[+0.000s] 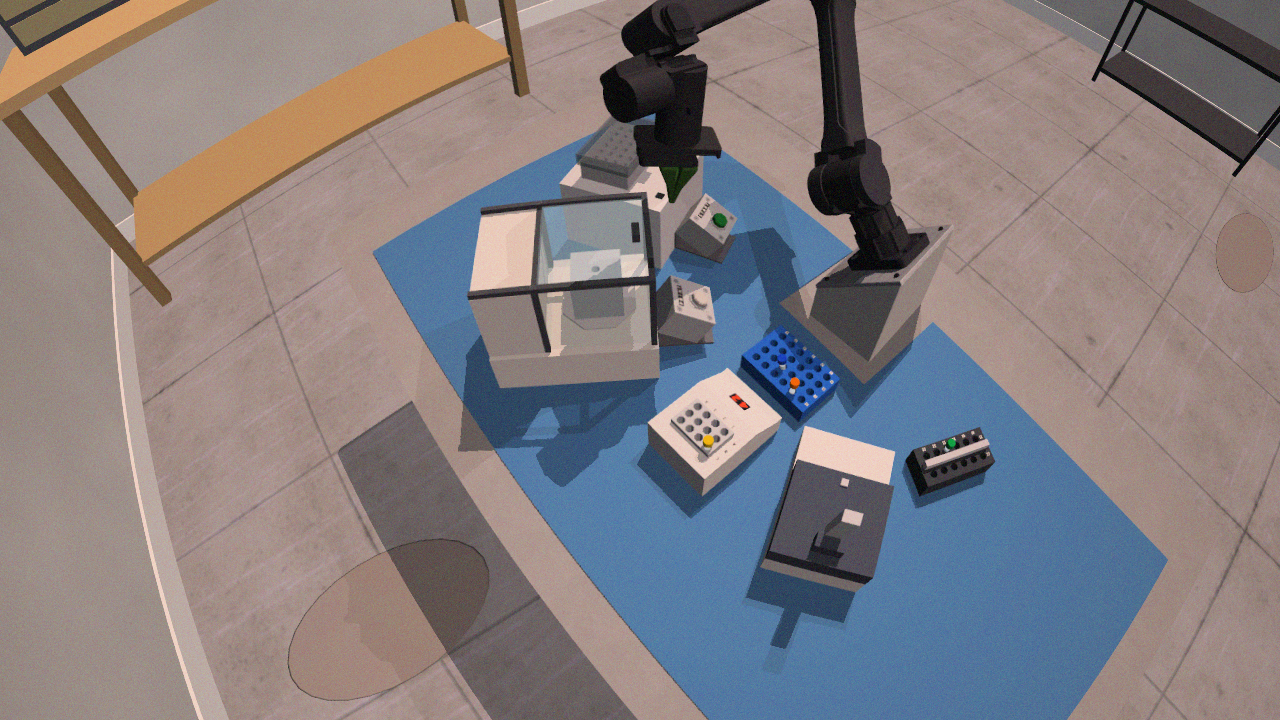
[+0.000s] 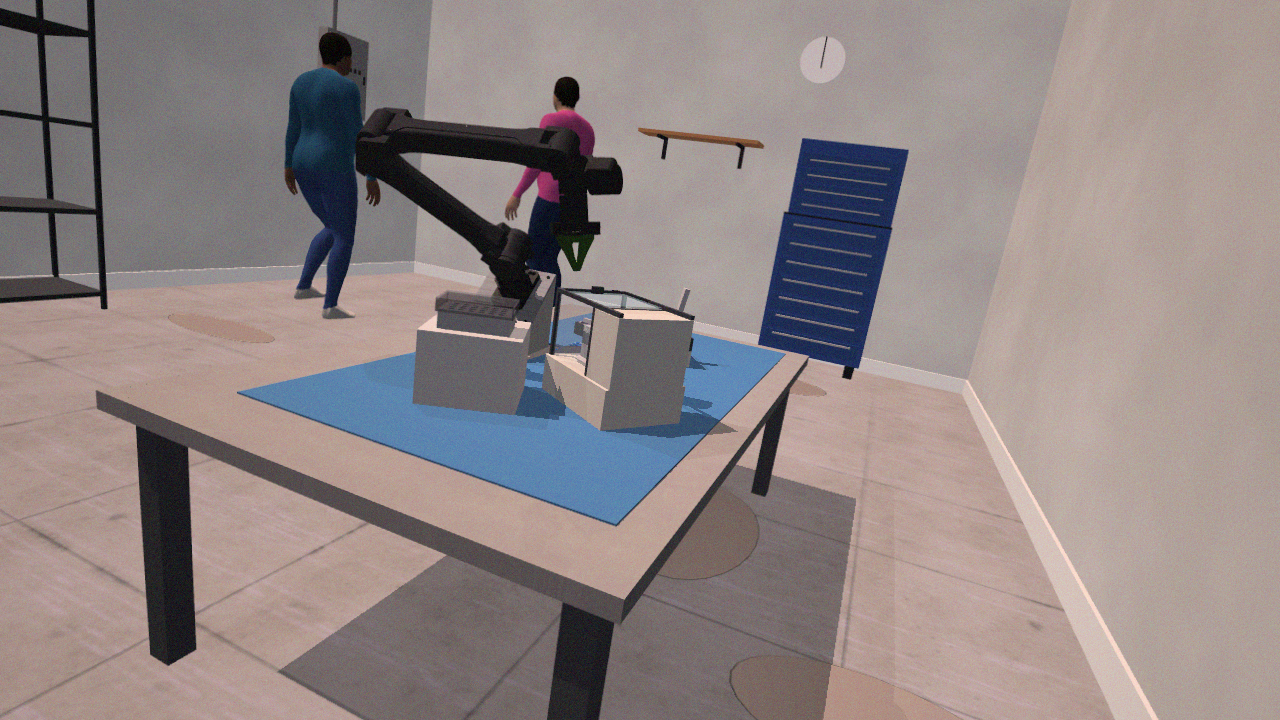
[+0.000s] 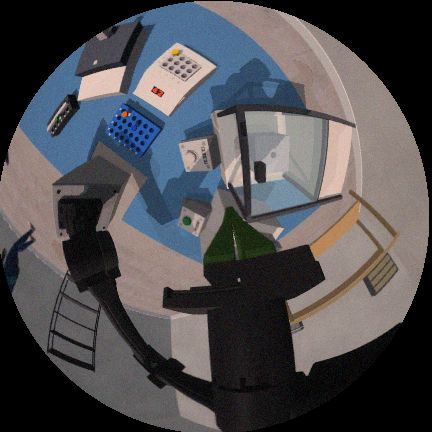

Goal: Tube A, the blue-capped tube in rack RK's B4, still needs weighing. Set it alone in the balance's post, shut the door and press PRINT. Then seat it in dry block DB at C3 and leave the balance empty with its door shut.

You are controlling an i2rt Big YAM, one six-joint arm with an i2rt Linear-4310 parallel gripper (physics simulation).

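Frame: origin at the arm's base, x back, y left, z down, level; metres.
Seen in the pictures: gripper, fingertip midpoint: (image 1: 671, 200) (image 2: 576, 271) (image 3: 228, 210); arm's base, link origin: (image 1: 890, 256) (image 2: 516, 289) (image 3: 78, 211).
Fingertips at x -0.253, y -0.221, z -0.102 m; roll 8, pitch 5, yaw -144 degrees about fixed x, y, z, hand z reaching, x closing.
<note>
Offsets run from my fingertips to a thing's top centre. "spot": to the spot under its first point.
My gripper (image 1: 673, 197) (image 2: 575, 267) (image 3: 228, 210) has green fingers, shut and empty, high above the table near the balance's button-box side. The glass-cased balance @[dx -0.098, dy -0.042, dz +0.022 m] (image 1: 577, 366) (image 2: 646, 376) (image 3: 336, 160) stands on the blue mat. A pale block (image 1: 597, 291) (image 3: 272, 150) shows through its glass, with no coloured cap visible on it. I cannot tell its door's state. Tube A, blue-capped @[dx +0.040, dy +0.197, dz +0.190 m] (image 1: 781, 360) (image 3: 134, 127), stands in the blue rack (image 1: 768, 390) (image 3: 154, 139), near an orange-capped tube @[dx +0.021, dy +0.235, dz +0.191 m] (image 1: 794, 382) (image 3: 124, 114). The white dry block @[dx -0.102, dy +0.200, dz +0.175 m] (image 1: 753, 422) (image 3: 172, 99) holds a yellow-capped tube @[dx -0.145, dy +0.225, dz +0.158 m] (image 1: 708, 441) (image 3: 175, 52).
A green-button box @[spot: dx +0.136, dy -0.059, dz +0.176 m] (image 1: 707, 223) (image 3: 192, 216) and white-knob box @[spot: dx -0.011, dy +0.050, dz +0.174 m] (image 1: 689, 308) (image 3: 197, 154) stand beside the balance; their labels are unclear. A white box with grey block @[dx +0.116, dy -0.157, dz +0.055 m] (image 2: 469, 371) stands nearby. A dark-lidded machine @[spot: dx -0.132, dy +0.419, dz +0.135 m] (image 1: 827, 528) (image 3: 107, 50) and black rack @[dx +0.122, dy +0.489, dz +0.197 m] (image 1: 921, 481) (image 3: 69, 112) stand beyond the dry block.
</note>
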